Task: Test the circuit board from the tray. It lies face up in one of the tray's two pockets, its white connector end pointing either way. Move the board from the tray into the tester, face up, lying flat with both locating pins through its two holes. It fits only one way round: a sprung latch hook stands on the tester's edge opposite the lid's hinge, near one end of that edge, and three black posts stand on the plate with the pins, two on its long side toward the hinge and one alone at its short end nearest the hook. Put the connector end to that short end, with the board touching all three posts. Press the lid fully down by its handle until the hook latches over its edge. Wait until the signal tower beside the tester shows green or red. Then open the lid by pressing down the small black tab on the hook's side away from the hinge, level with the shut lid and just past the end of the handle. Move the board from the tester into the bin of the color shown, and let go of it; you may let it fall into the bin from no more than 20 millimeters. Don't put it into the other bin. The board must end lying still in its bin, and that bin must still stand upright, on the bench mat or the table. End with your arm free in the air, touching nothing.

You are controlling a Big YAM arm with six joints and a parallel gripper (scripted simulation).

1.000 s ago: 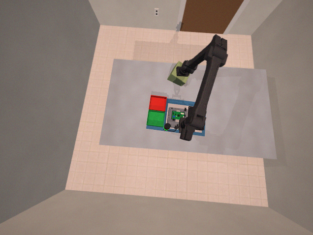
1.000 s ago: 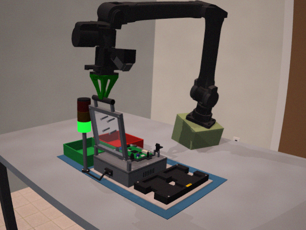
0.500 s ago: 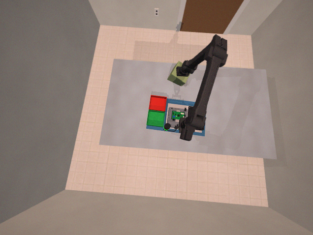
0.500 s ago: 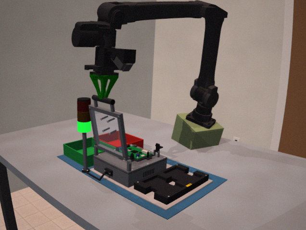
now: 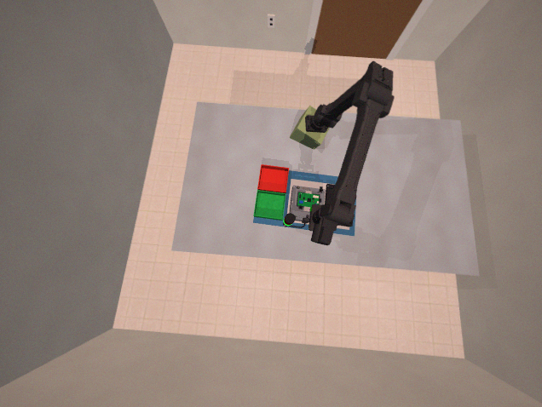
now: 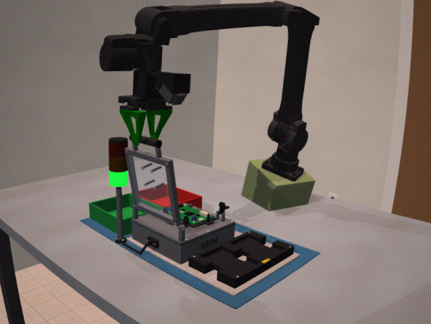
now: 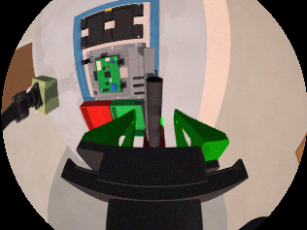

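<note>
My gripper is now 200 mm above the tester plate, 130 mm past it and 30 mm to the right of it. Also, from my hand: clear lid (90 mm below, 20 mm behind); latch hook (180 mm below, 180 mm behind, 90 mm to the left); green bin (260 mm below, 180 mm to the right, 120 mm behind).
</note>
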